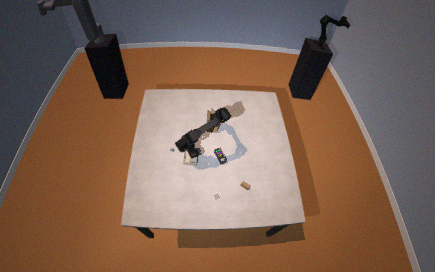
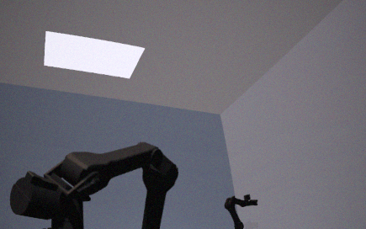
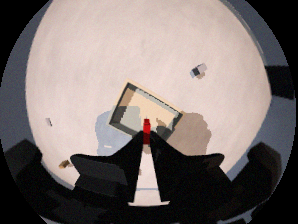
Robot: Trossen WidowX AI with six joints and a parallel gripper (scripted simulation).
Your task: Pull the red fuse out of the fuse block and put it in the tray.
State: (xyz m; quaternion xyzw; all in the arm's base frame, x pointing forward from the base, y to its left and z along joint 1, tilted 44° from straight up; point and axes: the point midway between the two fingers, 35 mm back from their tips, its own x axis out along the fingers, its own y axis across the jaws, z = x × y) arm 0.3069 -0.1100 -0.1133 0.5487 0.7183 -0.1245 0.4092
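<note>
My gripper tip is 10 mm above the red fuse. Round my gripper tip: tan tray (70 mm below); then small tan block (230 mm ahead, 400 mm to the left, 60 mm below).
</note>
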